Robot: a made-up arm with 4 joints.
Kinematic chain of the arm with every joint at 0, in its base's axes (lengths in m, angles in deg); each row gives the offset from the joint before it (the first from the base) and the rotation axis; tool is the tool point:
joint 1: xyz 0 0 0.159 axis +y
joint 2: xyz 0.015 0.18 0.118 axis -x
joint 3: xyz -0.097 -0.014 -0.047 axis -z
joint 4: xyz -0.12 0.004 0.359 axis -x
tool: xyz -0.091 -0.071 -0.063
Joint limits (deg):
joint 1: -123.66..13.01
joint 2: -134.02..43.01
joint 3: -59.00..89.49
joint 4: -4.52..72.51
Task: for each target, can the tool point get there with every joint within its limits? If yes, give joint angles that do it. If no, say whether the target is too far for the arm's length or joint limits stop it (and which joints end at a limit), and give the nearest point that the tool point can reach.
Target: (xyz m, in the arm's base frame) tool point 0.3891 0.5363 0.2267
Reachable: no: joint limits stop it (at a limit: joint 1, joint 2, joint 3) | nearest point 0.2552 0.1619 0.1650 | short by 0.402 m
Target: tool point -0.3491 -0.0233 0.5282
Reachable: yes | joints -7.10 -22.72 6.15 63.52
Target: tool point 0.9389 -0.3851 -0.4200
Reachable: no: too far | nearest point 0.2870 -0.0726 -0.0182 | short by 0.827 m
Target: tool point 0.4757 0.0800 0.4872
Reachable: no: joint limits stop it (at a limit: joint 1, joint 2, joint 3, joint 4) | nearest point 0.3199 0.0837 0.2227 | short by 0.307 m
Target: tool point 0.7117 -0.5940 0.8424
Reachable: no: too far | nearest point -0.0291 -0.1376 0.5850 | short by 0.907 m
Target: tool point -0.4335 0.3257 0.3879
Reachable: yes | joints -22.87 27.86 28.27 33.83
